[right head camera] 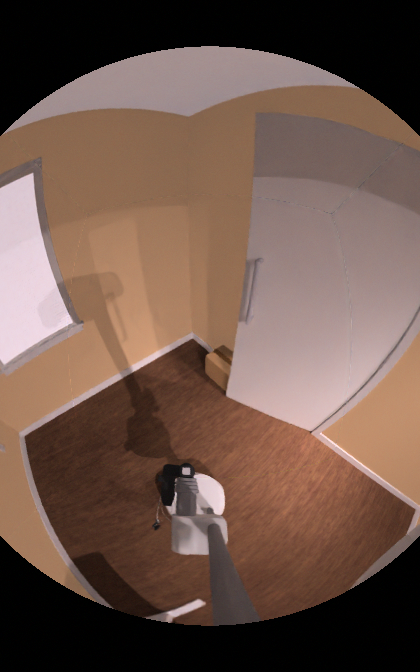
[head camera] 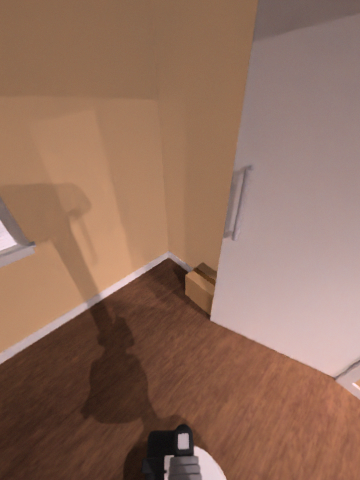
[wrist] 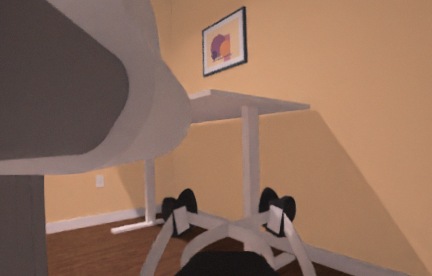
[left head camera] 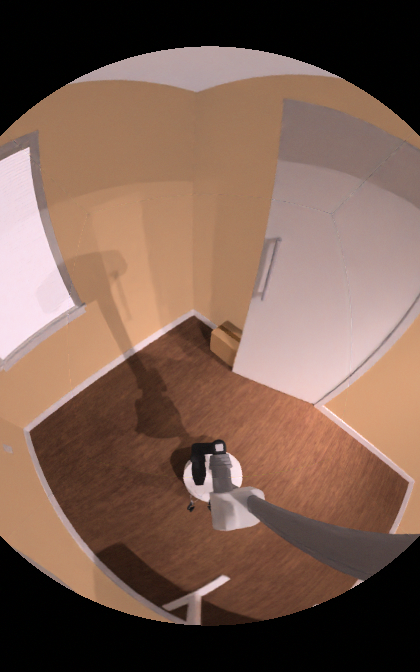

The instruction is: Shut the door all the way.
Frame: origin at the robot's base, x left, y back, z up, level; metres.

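Where they show: gripper, between the fingertips: [wrist: 228,203].
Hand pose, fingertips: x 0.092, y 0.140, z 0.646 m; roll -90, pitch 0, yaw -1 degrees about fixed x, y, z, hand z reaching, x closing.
Each offset is from my fingertips to the top centre of the thing. "spot": to the spot under its first point.
The white door [head camera: 295,200] [left head camera: 305,280] [right head camera: 295,300] stands at the right in the three head views, its free left edge out from the wall and hiding the left side of the frame. Its bar handle @(spot: dy -0.979, dx -0.393, dz +0.485 m) [head camera: 241,205] [left head camera: 271,270] [right head camera: 254,290] is near that edge. How wide the gap is cannot be told. My gripper [wrist: 228,203] [left head camera: 200,507] is open, with nothing between its fingers. It is beside my base, apart from the door, and faces a white table in the wrist view. The door does not show in the wrist view.
A cardboard box @(dy -1.328, dx -0.360, dz -0.395 m) [head camera: 199,290] [left head camera: 225,342] [right head camera: 218,367] sits by the wall, partly hidden by the door's free edge. A window [left head camera: 25,260] [right head camera: 25,270] is at the left. The white table [wrist: 251,160] stands by a wall under a framed picture [wrist: 225,44].
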